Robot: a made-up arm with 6 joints.
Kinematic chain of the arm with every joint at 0, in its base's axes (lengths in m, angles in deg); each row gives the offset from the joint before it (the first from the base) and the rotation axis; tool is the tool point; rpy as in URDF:
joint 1: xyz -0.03 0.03 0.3 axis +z
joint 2: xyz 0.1 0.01 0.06 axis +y
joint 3: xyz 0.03 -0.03 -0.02 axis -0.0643 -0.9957 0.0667
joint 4: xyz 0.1 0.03 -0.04 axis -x
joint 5: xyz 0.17 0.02 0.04 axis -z
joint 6: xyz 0.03 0 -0.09 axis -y
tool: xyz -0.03 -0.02 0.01 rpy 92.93 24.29 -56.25
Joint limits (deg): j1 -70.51..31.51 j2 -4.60..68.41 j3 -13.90..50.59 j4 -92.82..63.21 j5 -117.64..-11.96 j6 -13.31..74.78
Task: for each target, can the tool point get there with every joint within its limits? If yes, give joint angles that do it. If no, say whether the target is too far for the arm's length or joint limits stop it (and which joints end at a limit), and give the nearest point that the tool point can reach.
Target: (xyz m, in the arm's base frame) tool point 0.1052 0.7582 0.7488
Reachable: no: too far | nearest point 0.1923 0.2986 0.5473 | short by 0.509 m
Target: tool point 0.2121 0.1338 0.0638
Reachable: yes | joints 23.55 55.99 17.73 29.77 -77.56 41.87
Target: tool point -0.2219 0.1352 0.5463
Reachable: no: joint limits stop it (at a limit: joint 1, joint 2, joint 3, joint 4, joint 5, joint 6) | nearest point 0.1600 0.2698 0.5670 | short by 0.406 m
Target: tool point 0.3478 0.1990 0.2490
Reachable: yes | joints 12.83 6.99 1.26 -70.48 -26.02 64.64
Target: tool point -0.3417 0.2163 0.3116
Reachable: no: joint limits stop it (at a limit: joint 1, joint 2, joint 3, joint 5, joint 6) | nearest point -0.0345 0.1176 0.0319 | short by 0.427 m
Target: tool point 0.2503 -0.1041 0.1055
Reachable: yes | joints -39.67 42.91 1.62 -74.30 -88.66 40.86
